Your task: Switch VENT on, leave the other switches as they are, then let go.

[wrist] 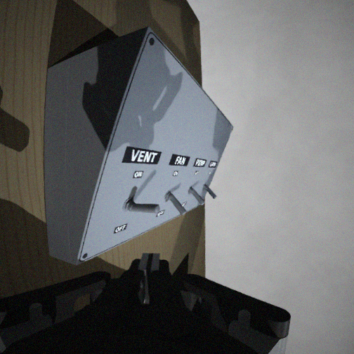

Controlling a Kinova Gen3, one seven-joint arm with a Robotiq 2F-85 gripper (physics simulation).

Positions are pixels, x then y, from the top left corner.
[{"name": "my gripper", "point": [150, 264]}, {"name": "grey switch panel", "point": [125, 123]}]
